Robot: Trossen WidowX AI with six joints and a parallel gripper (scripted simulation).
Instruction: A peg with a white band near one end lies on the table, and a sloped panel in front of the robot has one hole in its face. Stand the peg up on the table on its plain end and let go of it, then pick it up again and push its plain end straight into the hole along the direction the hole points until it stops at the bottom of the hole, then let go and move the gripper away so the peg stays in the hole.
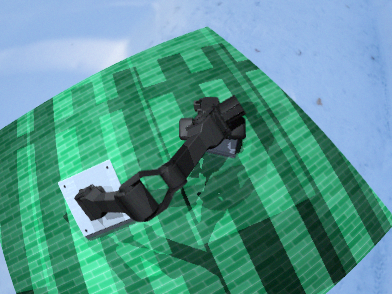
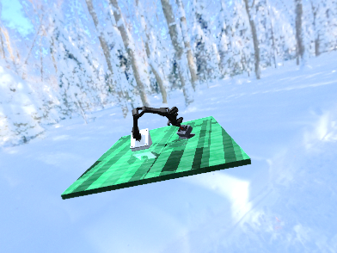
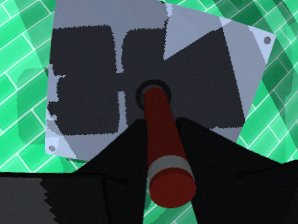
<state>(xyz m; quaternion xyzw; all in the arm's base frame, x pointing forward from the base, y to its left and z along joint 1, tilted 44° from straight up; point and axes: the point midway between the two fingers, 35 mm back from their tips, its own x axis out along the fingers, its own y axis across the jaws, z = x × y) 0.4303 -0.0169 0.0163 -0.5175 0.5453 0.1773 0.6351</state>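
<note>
Now: gripper tip 60 mm above the grey sloped panel, 30 mm short of it and 20 mm to the right of it. Round my gripper tip: red peg 10 mm to the right, 10 mm behind, 10 mm above.
</note>
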